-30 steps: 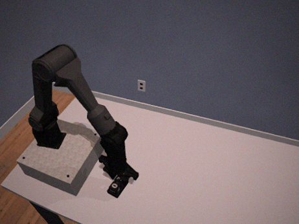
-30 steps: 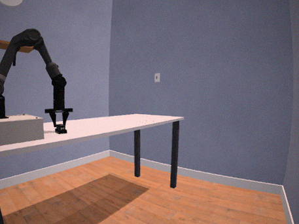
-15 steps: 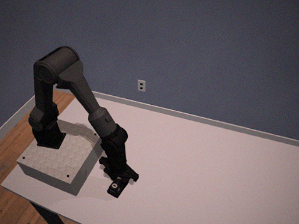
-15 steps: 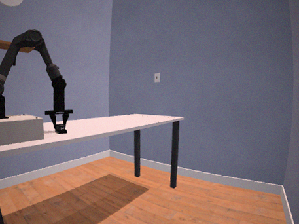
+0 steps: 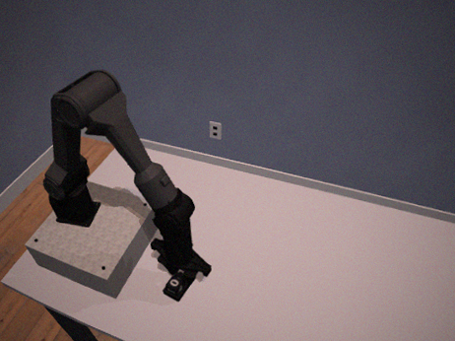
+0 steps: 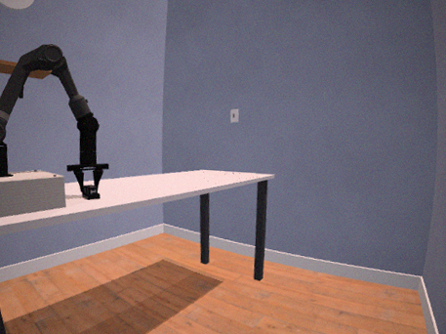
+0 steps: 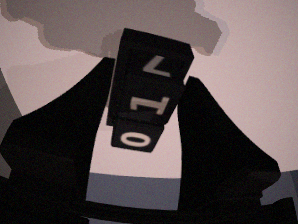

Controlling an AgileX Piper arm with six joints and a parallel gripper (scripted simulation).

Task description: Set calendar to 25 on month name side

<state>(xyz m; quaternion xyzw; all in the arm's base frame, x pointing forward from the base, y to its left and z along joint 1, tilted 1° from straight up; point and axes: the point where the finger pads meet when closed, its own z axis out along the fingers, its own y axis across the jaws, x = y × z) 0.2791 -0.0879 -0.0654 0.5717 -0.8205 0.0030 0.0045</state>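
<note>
My hand is right at the cube.
</note>
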